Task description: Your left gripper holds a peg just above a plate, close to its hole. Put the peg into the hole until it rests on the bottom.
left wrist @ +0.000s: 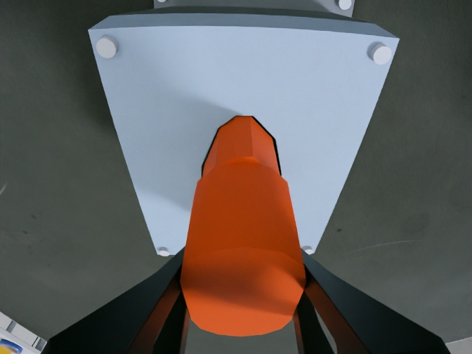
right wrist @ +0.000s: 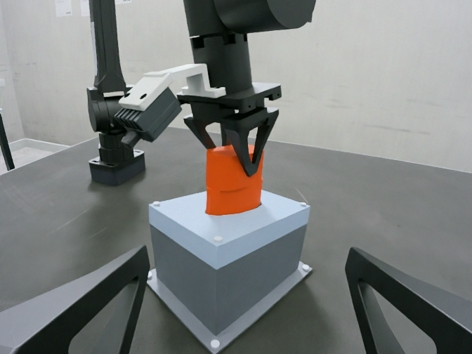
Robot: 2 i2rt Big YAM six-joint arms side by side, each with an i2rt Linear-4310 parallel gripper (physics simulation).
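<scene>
An orange peg (left wrist: 242, 210) (right wrist: 233, 195) stands upright at the hole in the light blue plate (left wrist: 325, 100) (right wrist: 187, 215). Its lower end is at the hole and appears to be slightly inside it; most of the peg rises above the plate. A thin dark gap shows along the peg's far edge in the left wrist view. The hole's inside and bottom are hidden. My left gripper (left wrist: 241, 253) (right wrist: 237, 169) is shut on the upper part of the peg, with its fingertips above the plate. My right gripper (right wrist: 248, 257) is open and empty, in front of the block.
The plate tops a grey block (right wrist: 182, 272) with a flanged base (right wrist: 250, 317) on the dark table (left wrist: 410, 200) (right wrist: 375, 215). White studs mark the plate's corners. Another black arm (right wrist: 116, 145) stands at the back left. A pale wall (right wrist: 380, 75) rises behind.
</scene>
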